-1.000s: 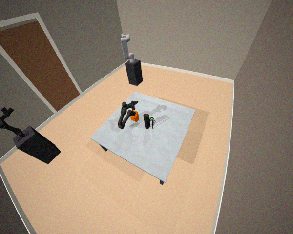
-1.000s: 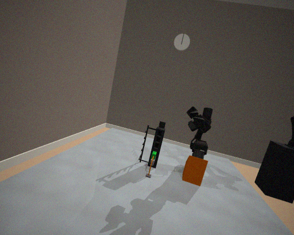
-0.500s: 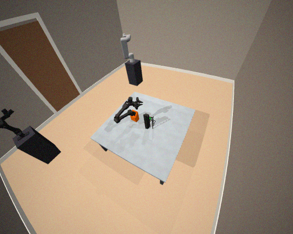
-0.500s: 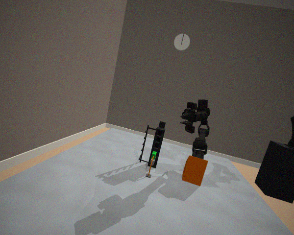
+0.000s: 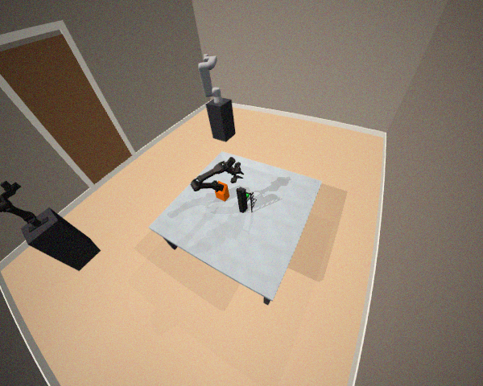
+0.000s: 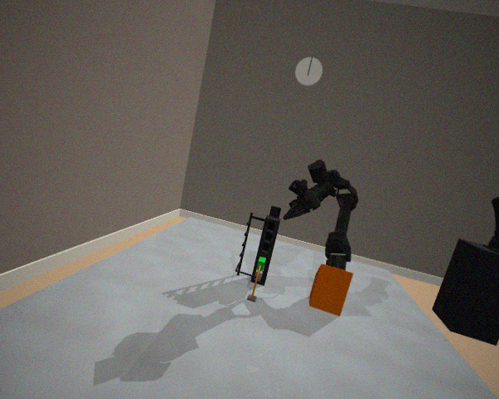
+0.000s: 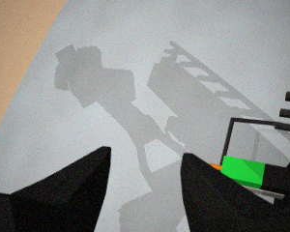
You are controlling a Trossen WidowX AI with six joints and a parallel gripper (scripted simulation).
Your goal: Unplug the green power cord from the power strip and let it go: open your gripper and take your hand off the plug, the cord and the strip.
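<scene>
The green plug lies 190 mm below my gripper tip, 60 mm to the right of it and 50 mm ahead of it. Also, from my gripper tip: grey block: 310 mm below, 40 mm ahead, 30 mm to the left.
</scene>
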